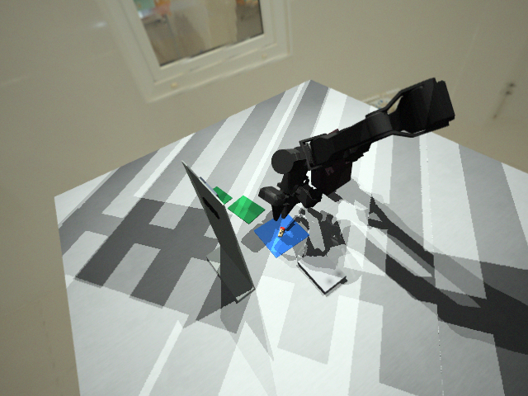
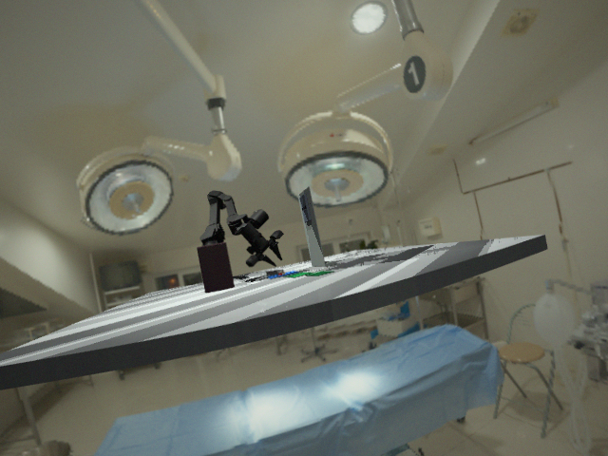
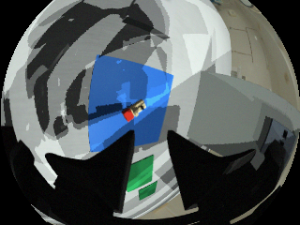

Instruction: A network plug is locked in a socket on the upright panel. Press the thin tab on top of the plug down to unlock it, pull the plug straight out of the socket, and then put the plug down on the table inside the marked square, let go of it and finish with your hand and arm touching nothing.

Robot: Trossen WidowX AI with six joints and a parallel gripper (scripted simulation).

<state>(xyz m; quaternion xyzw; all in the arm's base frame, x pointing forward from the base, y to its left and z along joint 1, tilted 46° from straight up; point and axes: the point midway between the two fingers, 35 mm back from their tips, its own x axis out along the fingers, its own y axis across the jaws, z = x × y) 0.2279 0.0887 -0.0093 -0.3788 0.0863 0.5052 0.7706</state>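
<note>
Now: gripper tip 1 cm short of the network plug, 1 cm to the right of it and 4 cm above it. The rest, counted from my gripper tip: flat grey plate: 1 cm behind, 17 cm to the left, 4 cm below; blue square: 1 cm ahead, 1 cm to the left, 5 cm below; grey upright panel: 17 cm ahead, 4 cm to the left, 10 cm above.
</note>
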